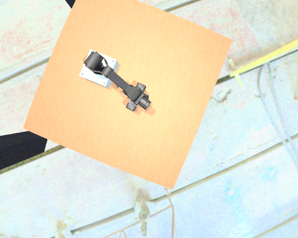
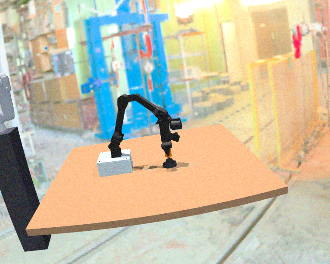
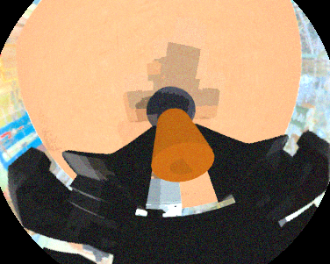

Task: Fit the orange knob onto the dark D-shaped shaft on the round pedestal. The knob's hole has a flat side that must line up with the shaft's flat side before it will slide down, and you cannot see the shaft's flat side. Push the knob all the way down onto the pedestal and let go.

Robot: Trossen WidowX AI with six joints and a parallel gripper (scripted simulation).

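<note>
Now: gripper tip 20 mm below the orange knob. From my gripper tip the other things lie so: dark round pedestal: 40 mm below.
</note>
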